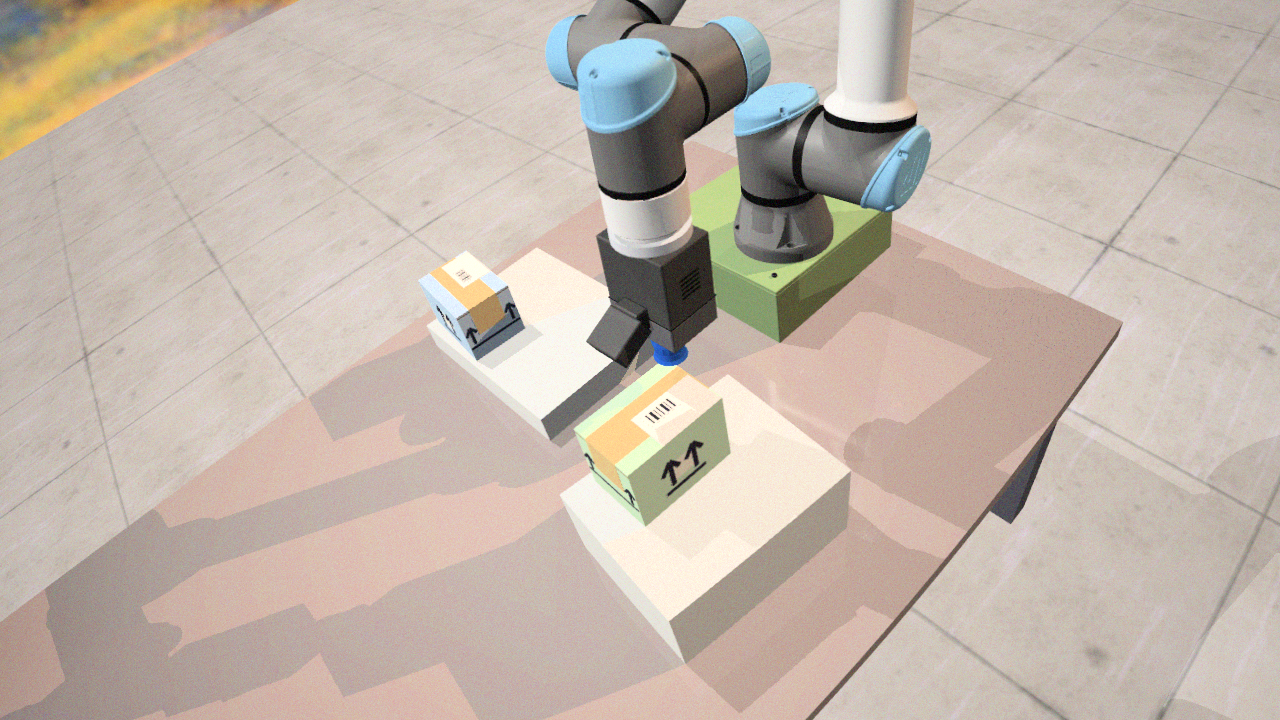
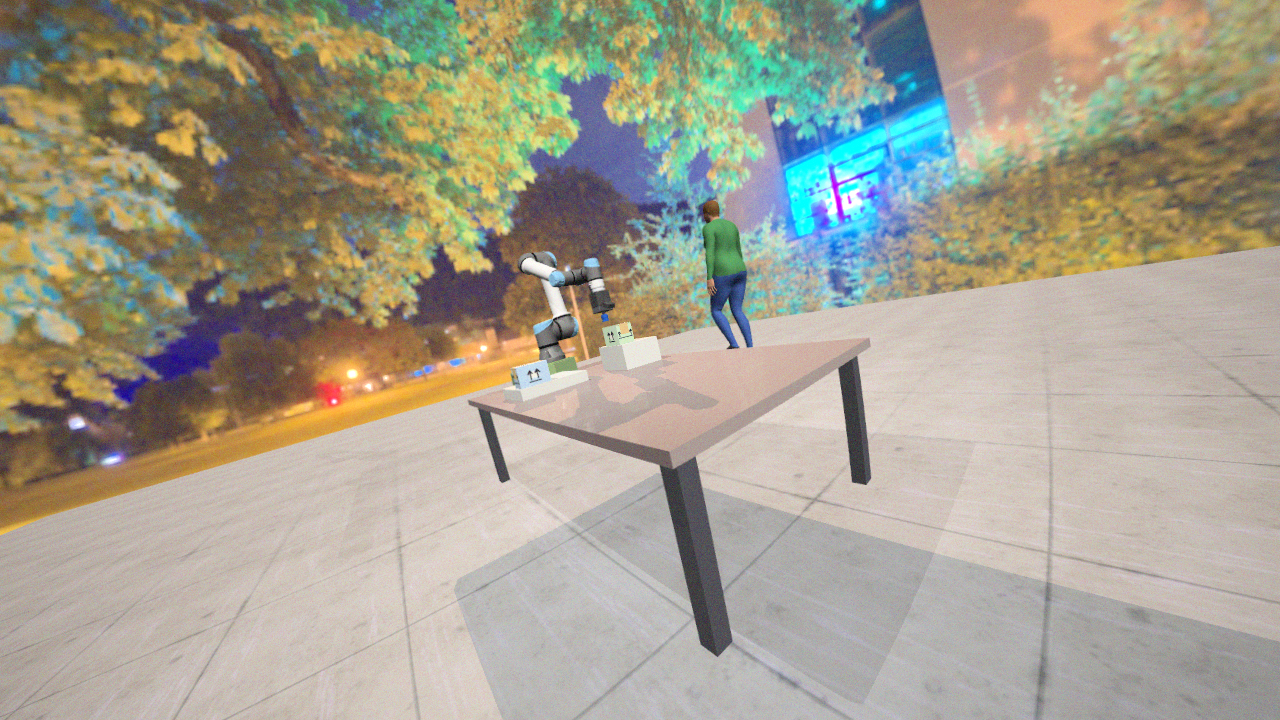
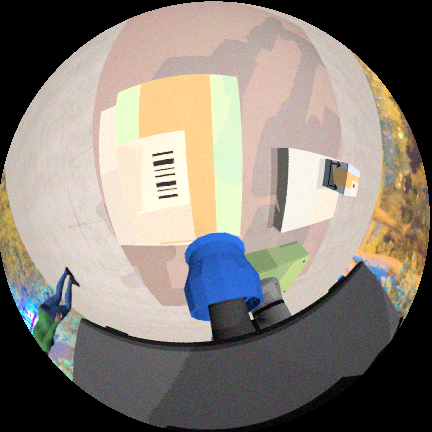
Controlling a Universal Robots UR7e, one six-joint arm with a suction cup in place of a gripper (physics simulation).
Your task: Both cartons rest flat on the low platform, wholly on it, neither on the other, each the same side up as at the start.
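Where they show: end effector, tool point: (image 1: 670, 353) (image 2: 605, 321) (image 3: 215, 256); arm's base, origin of the base link: (image 1: 783, 234) (image 2: 553, 361).
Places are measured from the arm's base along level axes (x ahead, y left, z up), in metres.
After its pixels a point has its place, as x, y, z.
A green carton (image 1: 653, 439) @(0.463, 0.171, 0.121) (image 2: 617, 333) @(0.497, 0.095, 0.080) (image 3: 225, 141) @(0.446, 0.110, 0.121) with orange tape and a barcode label stands arrows-up on the tall white platform (image 1: 760, 502) @(0.416, 0.259, 0.025) (image 2: 630, 355) @(0.543, 0.104, -0.033) (image 3: 132, 225). A smaller blue carton (image 1: 472, 300) @(0.390, -0.272, 0.043) (image 2: 529, 375) @(0.415, -0.350, -0.001) (image 3: 342, 177) @(0.383, -0.256, 0.029) stands arrows-up at the far end of the low white platform (image 1: 555, 357) @(0.354, -0.160, -0.047) (image 2: 563, 380) @(0.440, -0.214, -0.062) (image 3: 301, 193) @(0.321, -0.144, -0.047). My blue suction cup (image 1: 669, 355) (image 2: 605, 316) (image 3: 219, 261) hangs close over the green carton's back edge and holds nothing. I cannot tell if it touches the carton.
The arm's green base block (image 1: 787, 277) @(0.086, 0.065, 0.005) (image 3: 278, 261) @(0.107, -0.070, -0.019) stands behind the platforms on the pink table (image 1: 357, 555) @(0.747, -0.173, -0.095) (image 2: 716, 393) @(1.286, -0.292, -0.095). The two platforms lie side by side with a narrow gap. A person in green (image 2: 723, 269) (image 3: 50, 326) walks beyond the table.
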